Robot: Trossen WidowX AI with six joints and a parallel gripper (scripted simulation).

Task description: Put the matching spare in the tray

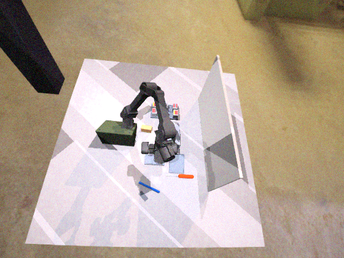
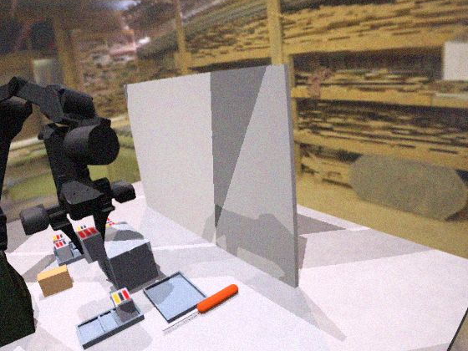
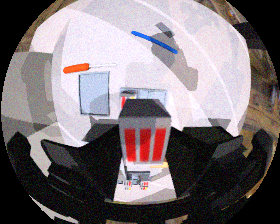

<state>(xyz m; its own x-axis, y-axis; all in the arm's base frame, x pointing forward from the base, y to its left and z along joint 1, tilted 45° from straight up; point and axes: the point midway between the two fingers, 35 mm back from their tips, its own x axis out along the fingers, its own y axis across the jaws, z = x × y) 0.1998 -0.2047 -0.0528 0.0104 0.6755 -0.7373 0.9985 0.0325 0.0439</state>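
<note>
Right now my gripper tip is 18 cm above the blue-grey tray and 13 cm short of it. Round my gripper tip: holder: 17 cm below, 1 cm to the left, 1 cm behind; blue pen: 17 cm below, 16 cm to the right, 3 cm behind; spare: 2 cm above.
</note>
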